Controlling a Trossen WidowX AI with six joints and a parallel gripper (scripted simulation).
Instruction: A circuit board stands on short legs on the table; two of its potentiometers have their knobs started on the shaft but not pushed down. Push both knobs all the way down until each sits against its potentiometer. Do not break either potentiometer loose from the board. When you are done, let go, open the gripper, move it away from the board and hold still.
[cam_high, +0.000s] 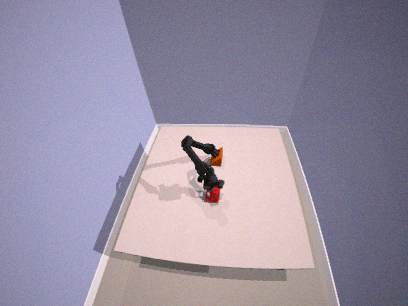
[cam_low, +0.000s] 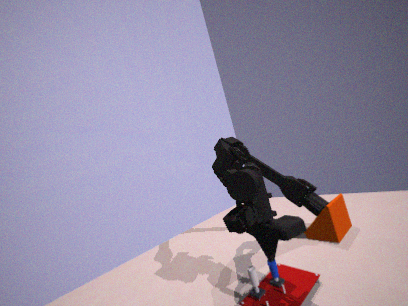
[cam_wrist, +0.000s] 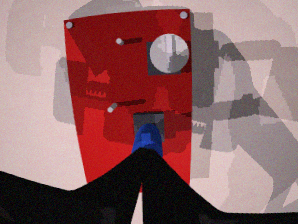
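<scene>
My gripper tip is now 60 mm short of the white knob, 10 mm to the left of it and 10 mm above it. Also, from my gripper tip: blue knob: 10 mm below.
</scene>
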